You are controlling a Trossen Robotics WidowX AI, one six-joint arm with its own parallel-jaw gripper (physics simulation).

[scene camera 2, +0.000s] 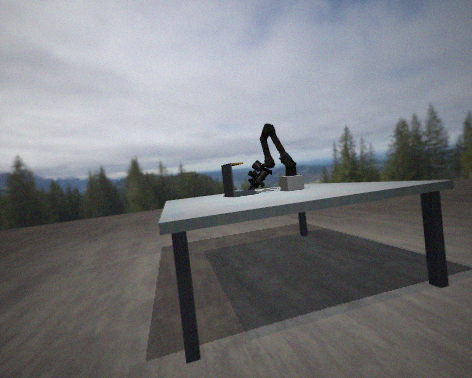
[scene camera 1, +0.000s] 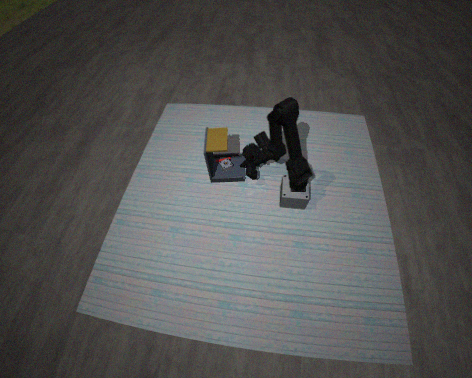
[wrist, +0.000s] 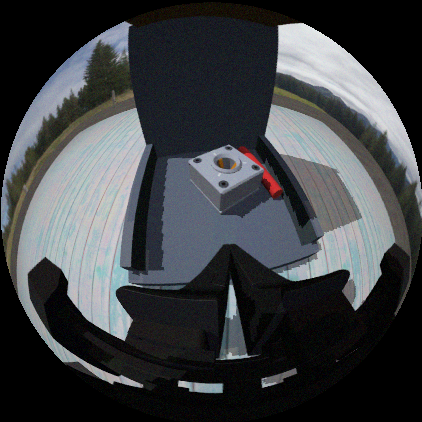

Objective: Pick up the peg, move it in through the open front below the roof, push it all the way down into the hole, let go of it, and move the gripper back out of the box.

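Pixels of known places: gripper, fingertip midpoint: point(scene camera 1: 240, 166) point(wrist: 228, 249); arm's base, link origin: point(scene camera 2: 291, 175) point(scene camera 1: 297, 185).
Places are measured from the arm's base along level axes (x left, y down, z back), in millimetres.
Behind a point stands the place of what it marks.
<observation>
A red peg point(wrist: 267, 180) @[z -325, x -220, y 78 mm] point(scene camera 1: 224, 159) @[z -343, x -216, y 79 mm] lies on its side on the box floor, between the grey block and the low right side wall in the wrist view. The grey block point(wrist: 223, 175) @[z -315, x -171, y 61 mm] point(scene camera 1: 226, 164) @[z -328, x -171, y 64 mm] has a round hole in its top with a little orange showing inside and no peg in it. The dark box point(wrist: 202, 85) @[z -399, x -159, y -4 mm] point(scene camera 1: 227, 175) @[z -323, x -121, y 91 mm] point(scene camera 2: 228, 181) @[z -408, x -142, y -8 mm] has a tall back wall and a yellow roof point(scene camera 1: 217, 139) @[z -352, x -161, y -125 mm] point(scene camera 2: 237, 164) @[z -344, x -106, y -114 mm]. My gripper point(wrist: 228, 249) @[z -258, x -168, y 76 mm] point(scene camera 1: 243, 165) @[z -258, x -168, y 76 mm] is shut and empty, outside the box at its open front. In scene camera 2 its fingertips are too small to tell.
Low side walls point(wrist: 143, 215) @[z -296, x -98, y 82 mm] run along both sides of the box floor. The roof's dark edge point(wrist: 215, 14) crosses the top of the wrist view. The arm's grey base point(scene camera 1: 294, 200) @[z -17, x 62, y 24 mm] point(scene camera 2: 291, 183) @[z -48, x 58, y 50 mm] stands on the table point(scene camera 1: 240, 270) @[z -249, x 346, y 98 mm] point(scene camera 2: 300, 204) @[z -403, x 608, y 108 mm], to the right of the box in both scene views.
</observation>
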